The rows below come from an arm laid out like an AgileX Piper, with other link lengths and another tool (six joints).
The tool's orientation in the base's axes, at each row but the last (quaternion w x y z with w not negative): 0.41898 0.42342 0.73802 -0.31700; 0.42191 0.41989 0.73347 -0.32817; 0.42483 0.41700 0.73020 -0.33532; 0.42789 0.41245 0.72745 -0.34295; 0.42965 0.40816 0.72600 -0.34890; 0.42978 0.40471 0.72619 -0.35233; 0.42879 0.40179 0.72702 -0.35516; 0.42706 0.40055 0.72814 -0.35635; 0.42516 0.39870 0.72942 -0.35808; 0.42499 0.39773 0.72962 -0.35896
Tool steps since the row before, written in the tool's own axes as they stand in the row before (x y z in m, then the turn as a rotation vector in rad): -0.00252 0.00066 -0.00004 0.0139 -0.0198 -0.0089; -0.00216 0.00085 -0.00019 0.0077 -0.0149 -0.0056; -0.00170 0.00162 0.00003 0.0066 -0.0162 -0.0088; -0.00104 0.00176 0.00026 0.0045 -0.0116 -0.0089; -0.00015 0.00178 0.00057 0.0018 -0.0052 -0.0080; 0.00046 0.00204 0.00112 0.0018 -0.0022 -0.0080; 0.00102 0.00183 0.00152 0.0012 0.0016 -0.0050; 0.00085 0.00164 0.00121 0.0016 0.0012 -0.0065; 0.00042 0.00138 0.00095 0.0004 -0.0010 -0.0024; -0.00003 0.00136 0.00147 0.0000 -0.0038 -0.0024
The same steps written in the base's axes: 0.00131 -0.00058 0.00218 -0.0248 0.0036 -0.0061; 0.00132 -0.00021 0.00191 -0.0175 0.0009 -0.0026; 0.00195 0.00012 0.00130 -0.0194 0.0026 -0.0001; 0.00197 0.00021 0.00058 -0.0147 0.0040 0.0012; 0.00183 0.00022 -0.00036 -0.0079 0.0052 0.0023; 0.00206 0.00003 -0.00118 -0.0052 0.0065 0.0018; 0.00182 -0.00025 -0.00182 -0.0006 0.0053 0.0005; 0.00160 -0.00011 -0.00152 -0.0016 0.0066 0.0008; 0.00141 -0.00011 -0.00100 -0.0018 0.0018 0.0007; 0.00171 -0.00070 -0.00079 -0.0042 0.0004 0.0016
